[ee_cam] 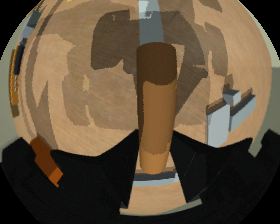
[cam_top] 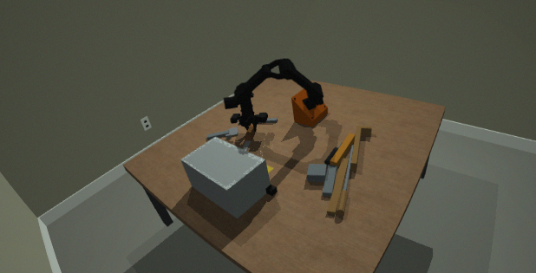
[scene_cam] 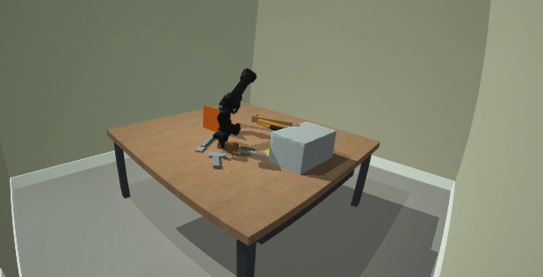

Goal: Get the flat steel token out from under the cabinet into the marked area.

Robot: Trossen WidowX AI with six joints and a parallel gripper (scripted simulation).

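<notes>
My gripper tip is 9 cm short of the grey t-piece and 11 cm to the left of it. Also, from my gripper tip: grey block 5 cm ahead, 48 cm to the left, 1 cm above; then wooden stick 4 cm ahead, 59 cm to the left; then orange bar 13 cm behind, 48 cm to the left, 1 cm above.
</notes>
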